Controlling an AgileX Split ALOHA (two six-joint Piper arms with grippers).
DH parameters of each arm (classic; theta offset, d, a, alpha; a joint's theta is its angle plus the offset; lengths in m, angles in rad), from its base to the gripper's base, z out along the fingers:
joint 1: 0 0.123 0 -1.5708
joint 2: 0.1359 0 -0.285 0
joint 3: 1.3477 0 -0.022 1.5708
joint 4: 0 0.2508 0 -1.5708
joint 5: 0 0 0.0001 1.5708
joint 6: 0 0.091 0 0
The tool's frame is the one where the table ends.
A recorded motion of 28 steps. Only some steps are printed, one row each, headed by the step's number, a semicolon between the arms.
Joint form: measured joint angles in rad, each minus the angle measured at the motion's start. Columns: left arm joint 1, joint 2, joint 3, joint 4, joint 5, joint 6; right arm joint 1, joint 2, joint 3, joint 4, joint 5, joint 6.
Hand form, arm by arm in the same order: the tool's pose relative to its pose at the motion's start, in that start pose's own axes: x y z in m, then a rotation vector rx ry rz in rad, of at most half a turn. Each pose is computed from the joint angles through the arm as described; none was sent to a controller.
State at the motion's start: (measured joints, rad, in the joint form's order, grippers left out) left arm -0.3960 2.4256 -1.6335 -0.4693 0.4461 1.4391; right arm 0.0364 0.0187 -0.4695 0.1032 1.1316 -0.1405
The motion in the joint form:
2: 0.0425 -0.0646 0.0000 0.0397 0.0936 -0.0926; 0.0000 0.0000 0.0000 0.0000 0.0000 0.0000
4: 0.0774 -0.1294 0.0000 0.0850 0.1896 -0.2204; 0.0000 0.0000 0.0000 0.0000 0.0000 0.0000
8: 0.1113 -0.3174 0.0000 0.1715 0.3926 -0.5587; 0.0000 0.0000 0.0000 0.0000 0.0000 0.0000
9: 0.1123 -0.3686 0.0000 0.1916 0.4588 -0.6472; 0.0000 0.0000 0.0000 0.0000 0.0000 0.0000
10: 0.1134 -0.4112 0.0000 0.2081 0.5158 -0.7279; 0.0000 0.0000 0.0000 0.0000 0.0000 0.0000
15: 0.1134 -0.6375 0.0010 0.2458 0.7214 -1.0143; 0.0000 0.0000 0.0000 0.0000 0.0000 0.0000
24: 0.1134 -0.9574 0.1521 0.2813 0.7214 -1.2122; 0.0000 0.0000 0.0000 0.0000 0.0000 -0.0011
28: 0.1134 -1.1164 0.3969 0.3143 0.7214 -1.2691; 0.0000 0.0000 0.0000 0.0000 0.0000 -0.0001
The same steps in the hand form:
2: 0.0064 0.0146 -0.0297 0.0193 0.0115 -0.0819; 0.0000 0.0000 0.0000 0.0000 0.0000 0.0000
4: 0.0113 0.0250 -0.0597 0.0395 0.0329 -0.1888; 0.0000 0.0000 0.0000 0.0000 0.0000 0.0000
8: 0.0016 0.0362 -0.1427 0.0403 0.0646 -0.4513; 0.0000 0.0000 0.0000 0.0000 0.0000 0.0000
9: -0.0028 0.0341 -0.1649 0.0500 0.0799 -0.5166; 0.0000 0.0000 0.0000 0.0000 0.0000 0.0000
10: -0.0058 0.0315 -0.1835 0.0574 0.0960 -0.5792; 0.0000 0.0000 0.0000 0.0000 0.0000 0.0000
15: -0.0225 0.0124 -0.2798 0.0324 0.0993 -0.7995; 0.0000 0.0000 0.0000 0.0000 0.0000 0.0000
24: -0.0207 -0.0362 -0.3707 -0.1035 -0.0127 -0.9468; 0.0000 0.0000 0.0000 0.0000 0.0000 -0.0011
28: 0.0072 -0.0848 -0.3676 -0.0781 0.0766 -1.0083; 0.0000 0.0000 0.0000 0.0000 0.0000 -0.0001

